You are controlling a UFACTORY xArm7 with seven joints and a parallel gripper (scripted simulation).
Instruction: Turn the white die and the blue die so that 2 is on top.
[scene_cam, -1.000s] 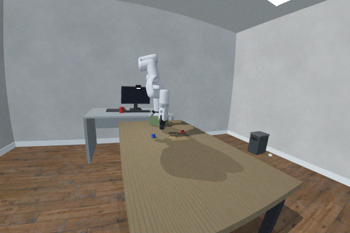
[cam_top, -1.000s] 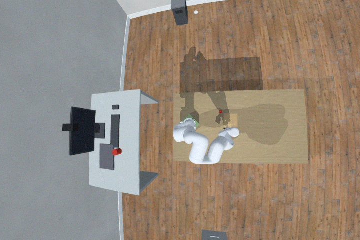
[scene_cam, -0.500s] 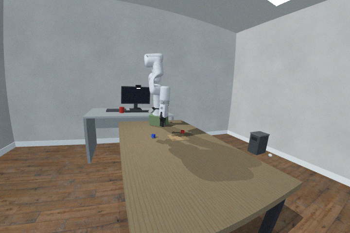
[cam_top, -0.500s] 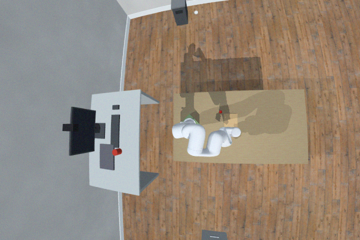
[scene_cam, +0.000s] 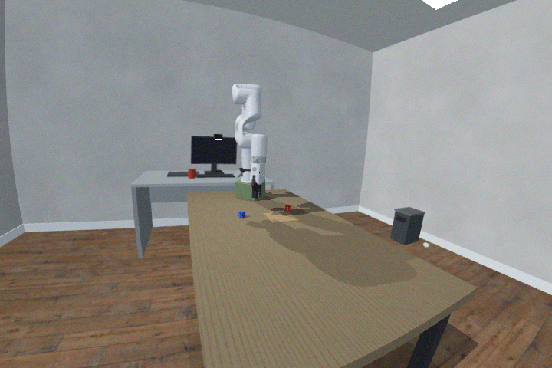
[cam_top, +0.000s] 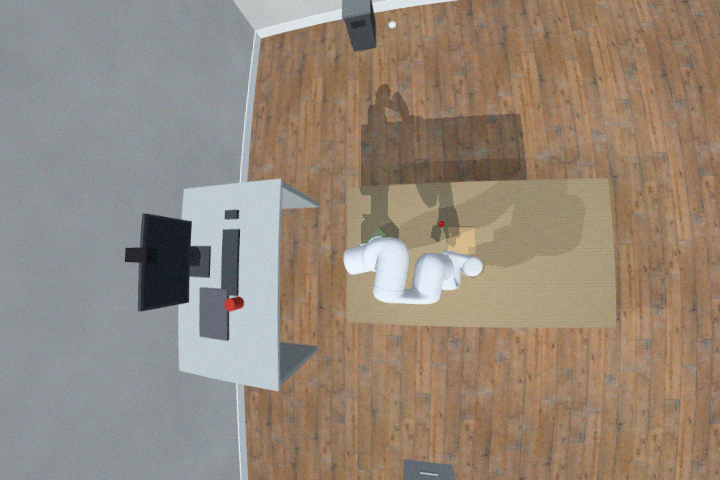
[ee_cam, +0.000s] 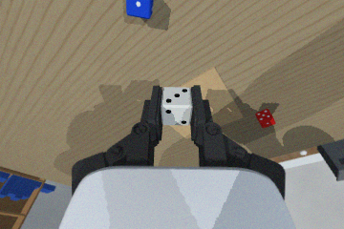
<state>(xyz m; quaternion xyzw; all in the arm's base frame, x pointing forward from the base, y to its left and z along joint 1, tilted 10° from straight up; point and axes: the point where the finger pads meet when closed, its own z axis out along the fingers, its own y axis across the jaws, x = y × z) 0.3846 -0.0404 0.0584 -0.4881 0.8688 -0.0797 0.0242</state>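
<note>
The tan mat lies 13 cm to the left of my hand, 12 cm below it and 3 cm ahead of it. From my hand the other things lie so: red die: 21 cm to the left, 11 cm below, 8 cm behind; white die: 1 cm below; blue die: 11 cm below, 7 cm to the right.
</note>
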